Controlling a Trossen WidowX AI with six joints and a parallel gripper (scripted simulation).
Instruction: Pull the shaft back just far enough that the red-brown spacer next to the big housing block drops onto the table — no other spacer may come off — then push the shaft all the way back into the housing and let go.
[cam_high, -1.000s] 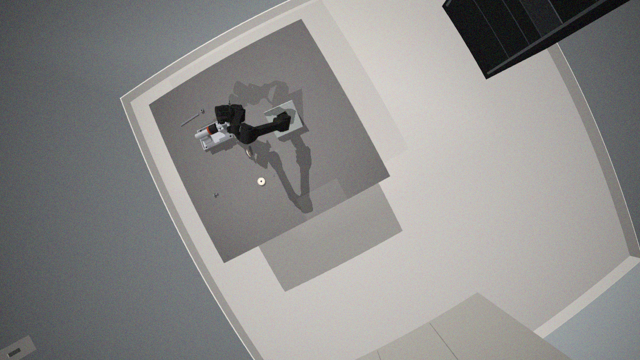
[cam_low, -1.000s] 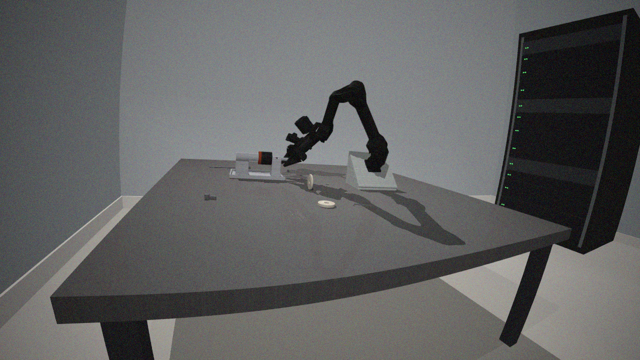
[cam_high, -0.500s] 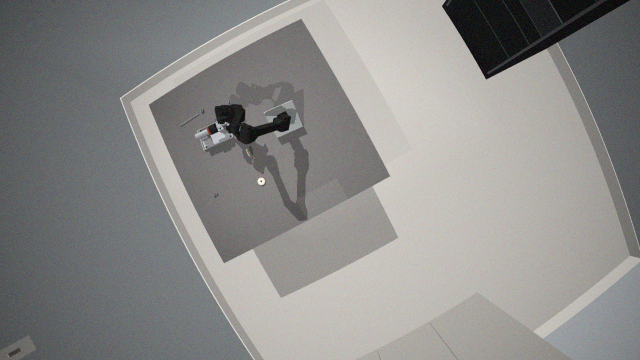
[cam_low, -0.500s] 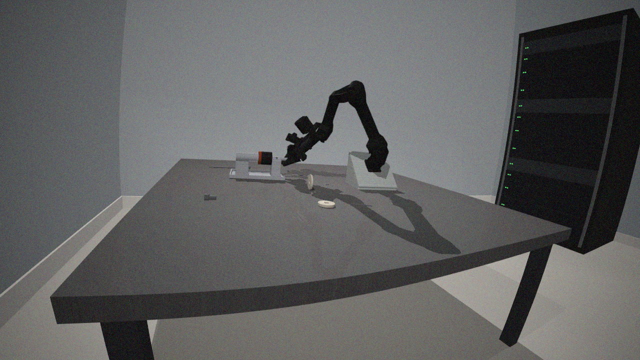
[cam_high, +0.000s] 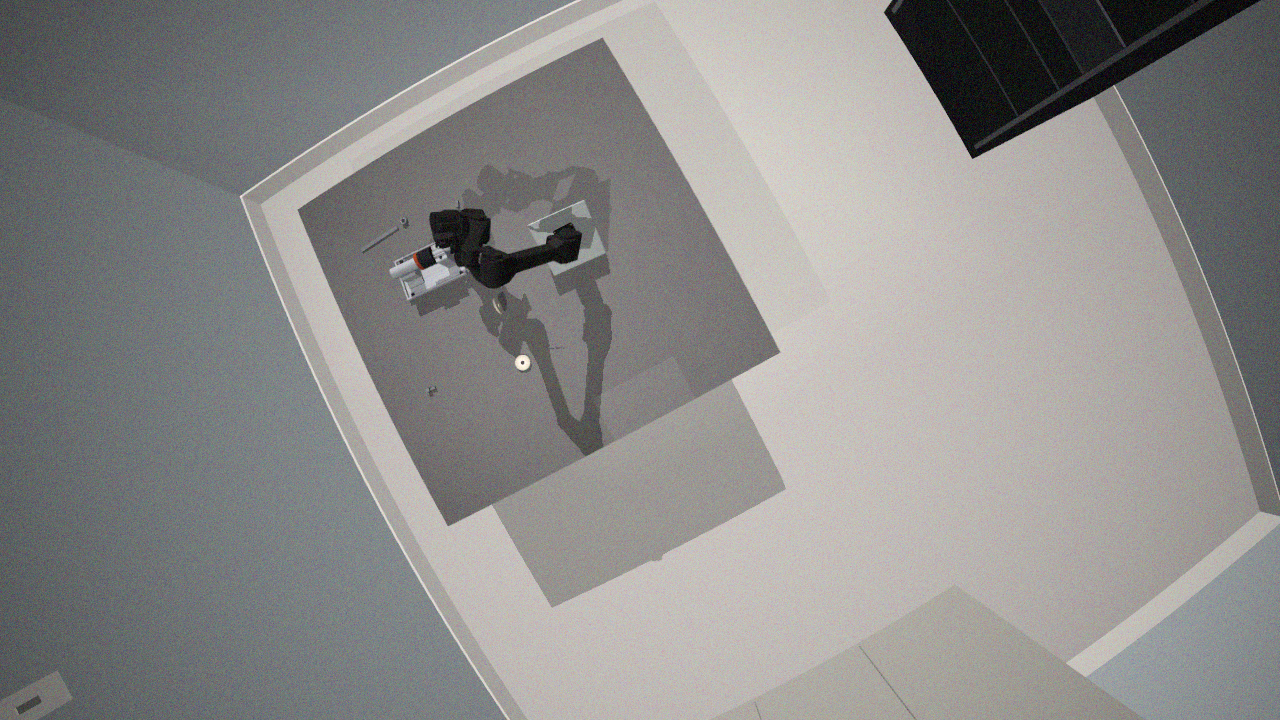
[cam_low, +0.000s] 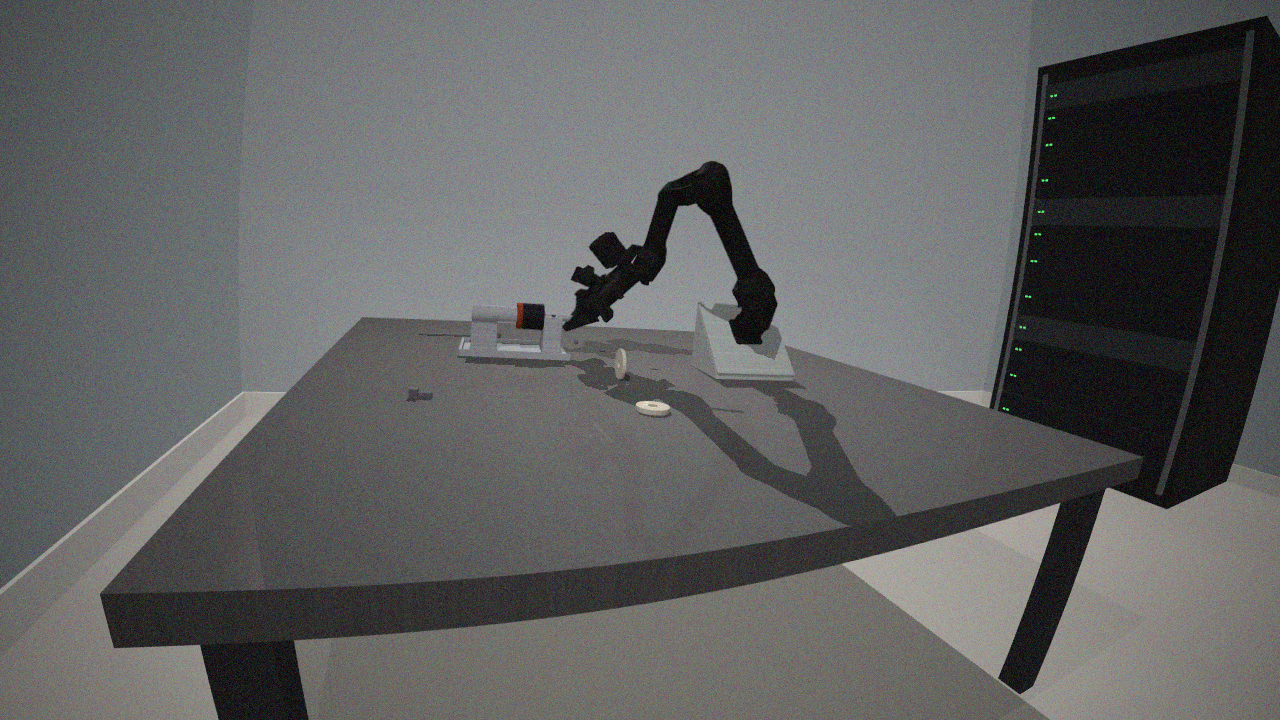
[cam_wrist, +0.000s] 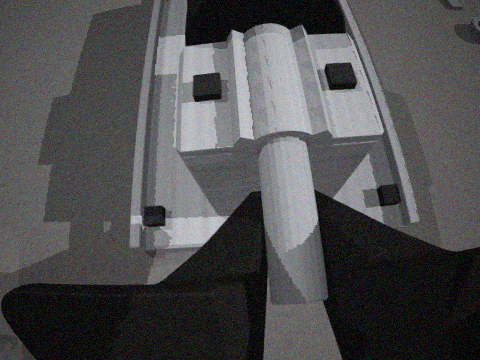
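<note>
Now: the pale shaft 6 cm ahead of my gripper tip and 2 cm above it. From my gripper tip the other things lie so: small grey part 37 cm to the left, 29 cm ahead, 5 cm below; then red-brown spacer 10 cm ahead, 2 cm above, 1 cm to the right; then cream disc 23 cm to the left, 6 cm behind, 3 cm below.
</note>
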